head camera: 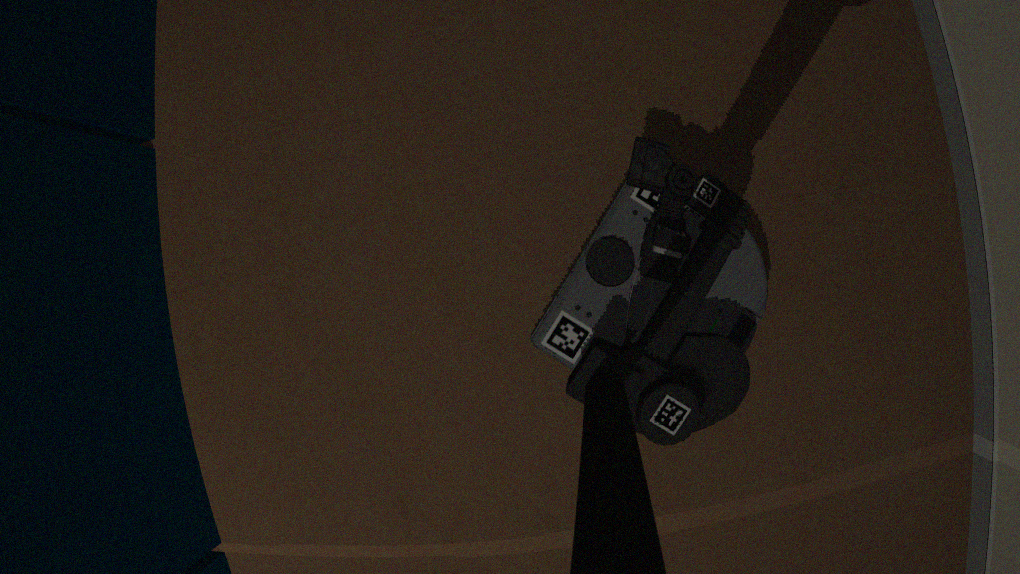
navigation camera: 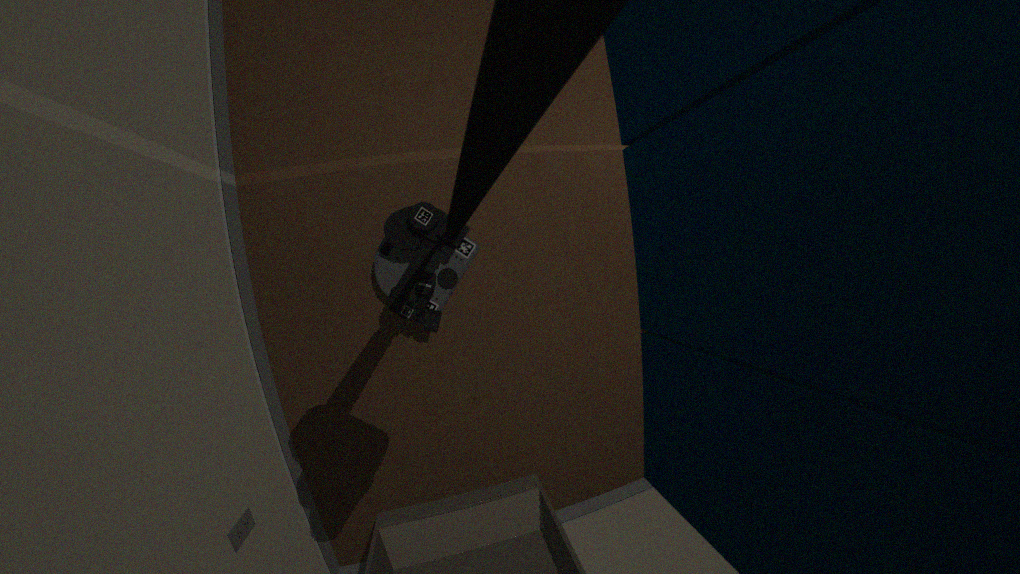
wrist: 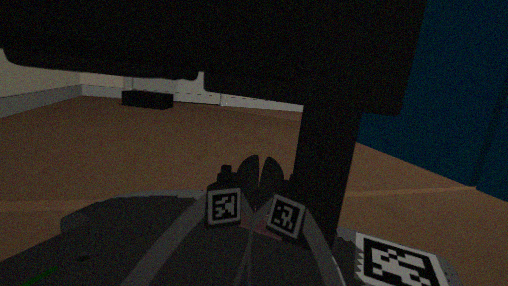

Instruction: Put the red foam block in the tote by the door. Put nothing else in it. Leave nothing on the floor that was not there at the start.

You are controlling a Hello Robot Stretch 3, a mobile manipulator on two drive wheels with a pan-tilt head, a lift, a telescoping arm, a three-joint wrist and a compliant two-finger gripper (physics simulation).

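Seen in the pictures: robot's base, link origin: (head camera: 609, 262) (navigation camera: 445, 276).
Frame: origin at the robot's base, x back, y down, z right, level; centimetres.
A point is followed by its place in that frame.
Note:
My gripper (wrist: 260, 175) @[x 10.8, y -20.8, z -11.4 cm] has its two dark fingertips almost together in the wrist view, with a thin gap and no object visible between them. It is low over my own base (head camera: 743, 279) @[x 19.5, y -16.0, z 9.3 cm] (navigation camera: 388, 272) @[x 18.8, y -16.0, z 9.3 cm]. In the head and navigation views the fingers are too dark to make out against the base. A dim reddish patch (wrist: 261, 229) shows low behind the fingers in the wrist view; I cannot tell what it is. The red foam block cannot be made out for certain. A low black box (wrist: 147, 99), possibly the tote, is on the floor by a pale door (wrist: 196, 95).
A pale wall (head camera: 1005, 235) @[x 65.1, y -15.4, z 48.0 cm] (navigation camera: 106, 299) @[x 67.6, y -55.3, z 45.0 cm] (wrist: 30, 75) with a grey baseboard runs along one side. A large dark blue surface (head camera: 71, 285) @[x -78.1, y -34.2, z -51.7 cm] (navigation camera: 820, 271) @[x -76.3, y -81.6, z -53.7 cm] (wrist: 450, 75) bounds the other. A pale boxy structure (navigation camera: 463, 526) @[x -65.3, y -10.1, z 97.2 cm] is at the navigation view's bottom. My black mast (wrist: 327, 165) stands beside the gripper.

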